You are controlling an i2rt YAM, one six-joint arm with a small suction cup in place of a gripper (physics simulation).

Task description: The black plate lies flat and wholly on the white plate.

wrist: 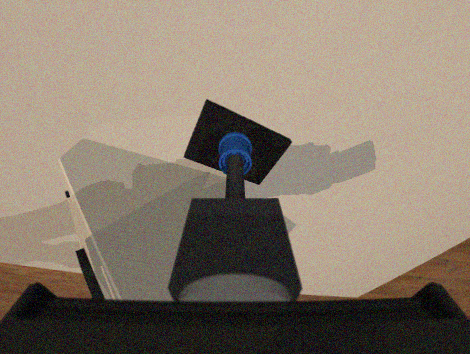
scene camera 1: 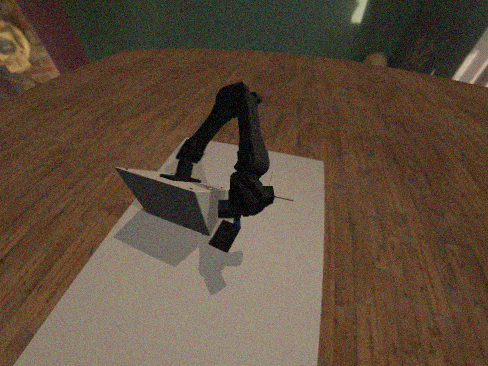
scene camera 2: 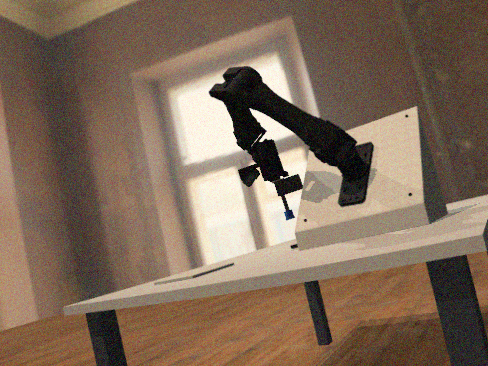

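Where they show: hand, its tool point: [wrist: 235, 147] [scene camera 1: 236, 224] [scene camera 2: 290, 219]; arm's base, origin of its link: [scene camera 1: 182, 179] [scene camera 2: 357, 174].
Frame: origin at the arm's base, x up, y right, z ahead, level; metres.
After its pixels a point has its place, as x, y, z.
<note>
The black plate [scene camera 1: 225, 236] @[-0.146, 0.096, 0.238] [scene camera 2: 294, 246] @[-0.151, 0.029, 0.264] [wrist: 205, 131] @[-0.146, 0.042, 0.242] lies flat on the table near the corner of the sloped block, apart from the white plate. In the wrist view the blue suction cup [scene camera 1: 237, 221] @[-0.069, 0.064, 0.277] [scene camera 2: 289, 215] [wrist: 235, 149] covers part of it. The second scene view shows the cup in the air a little above the table, open and holding nothing. The white plate [scene camera 1: 284, 198] @[-0.152, -0.190, 0.410] [scene camera 2: 215, 270] @[-0.154, -0.263, 0.314] lies flat on the table, right of the arm's wrist in the first scene view. Its pale top blends with the table, and mainly thin edges show. It does not show in the wrist view.
A big pale sloped block [scene camera 1: 167, 200] @[0.035, 0.127, 0.037] [scene camera 2: 370, 222] @[-0.124, -0.094, -0.043] carries the arm's foot [scene camera 1: 181, 177] @[0.032, 0.012, 0.015] [scene camera 2: 356, 190] @[-0.042, -0.051, -0.009]. The white table [scene camera 1: 270, 300] @[-0.155, 0.248, 0.484] [scene camera 2: 125, 300] @[-0.161, -0.524, 0.330] [wrist: 350, 65] @[-0.155, 0.161, 0.379] stands on a wooden floor. Shadows of the arm and block fall on the table.
</note>
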